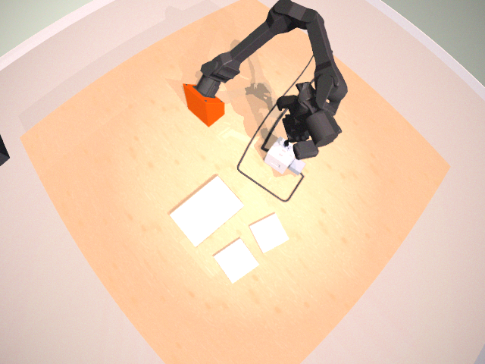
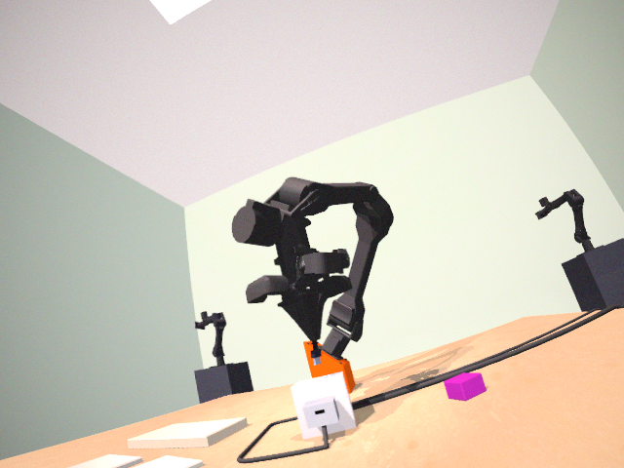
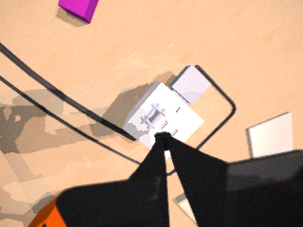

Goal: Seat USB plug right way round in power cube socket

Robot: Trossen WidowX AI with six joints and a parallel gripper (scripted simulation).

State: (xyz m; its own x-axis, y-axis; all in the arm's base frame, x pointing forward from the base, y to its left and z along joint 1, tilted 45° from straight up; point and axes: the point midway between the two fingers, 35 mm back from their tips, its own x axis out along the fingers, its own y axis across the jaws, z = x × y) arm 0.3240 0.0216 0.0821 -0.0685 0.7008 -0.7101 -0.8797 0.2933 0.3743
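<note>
Now: gripper tip 20 mm above the dark USB plug. From my gripper tip the other things lie so: magenta block 190 mm to the left, 120 mm below, 10 mm ahead; USB socket 70 mm below, 10 mm to the left.
</note>
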